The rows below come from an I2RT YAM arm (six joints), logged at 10 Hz.
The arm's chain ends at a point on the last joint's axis. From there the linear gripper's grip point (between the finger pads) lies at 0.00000 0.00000 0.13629 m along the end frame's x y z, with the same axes.
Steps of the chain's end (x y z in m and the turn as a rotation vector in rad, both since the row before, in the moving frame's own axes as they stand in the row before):
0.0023 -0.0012 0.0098 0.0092 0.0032 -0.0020
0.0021 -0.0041 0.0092 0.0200 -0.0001 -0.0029
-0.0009 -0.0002 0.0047 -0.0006 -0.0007 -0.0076
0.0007 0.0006 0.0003 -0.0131 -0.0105 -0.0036
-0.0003 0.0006 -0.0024 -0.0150 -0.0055 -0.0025
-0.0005 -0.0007 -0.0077 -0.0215 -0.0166 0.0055
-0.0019 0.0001 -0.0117 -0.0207 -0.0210 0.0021
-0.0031 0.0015 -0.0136 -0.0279 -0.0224 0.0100
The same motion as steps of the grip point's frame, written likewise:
0.0027 -0.0025 0.0098 0.0092 0.0032 -0.0020
0.0021 -0.0068 0.0092 0.0200 -0.0001 -0.0029
-0.0010 -0.0001 0.0047 -0.0006 -0.0007 -0.0076
-0.0007 0.0024 0.0003 -0.0131 -0.0105 -0.0036
-0.0010 0.0026 -0.0024 -0.0150 -0.0055 -0.0025
-0.0028 0.0022 -0.0078 -0.0215 -0.0166 0.0055
-0.0048 0.0029 -0.0118 -0.0207 -0.0210 0.0021
-0.0062 0.0053 -0.0137 -0.0279 -0.0224 0.0100

